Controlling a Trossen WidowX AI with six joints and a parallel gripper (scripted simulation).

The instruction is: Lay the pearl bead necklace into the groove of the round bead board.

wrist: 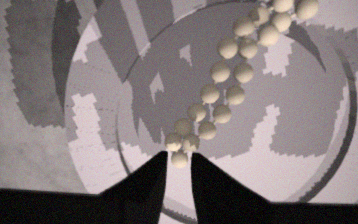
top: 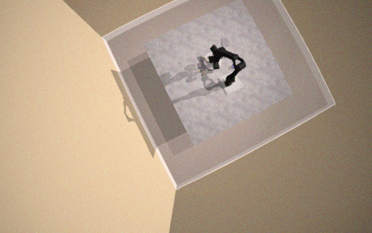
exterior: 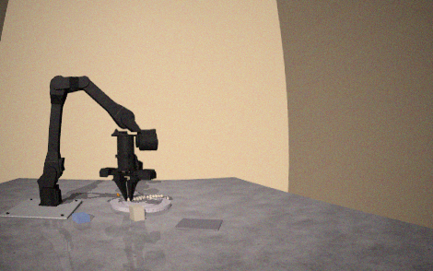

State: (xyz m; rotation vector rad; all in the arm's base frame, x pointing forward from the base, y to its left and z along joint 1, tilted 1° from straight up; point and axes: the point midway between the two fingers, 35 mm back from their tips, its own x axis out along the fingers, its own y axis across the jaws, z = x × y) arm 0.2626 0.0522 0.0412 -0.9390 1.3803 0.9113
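Right now my gripper tip is 4 cm short of the round bead board and 1 cm above it. From my gripper tip the other things lie so: flat grey plate 19 cm ahead, 23 cm to the right, 1 cm below; then cream cube 4 cm ahead, 17 cm to the right; then blue block 11 cm behind, 20 cm to the right, 1 cm below.
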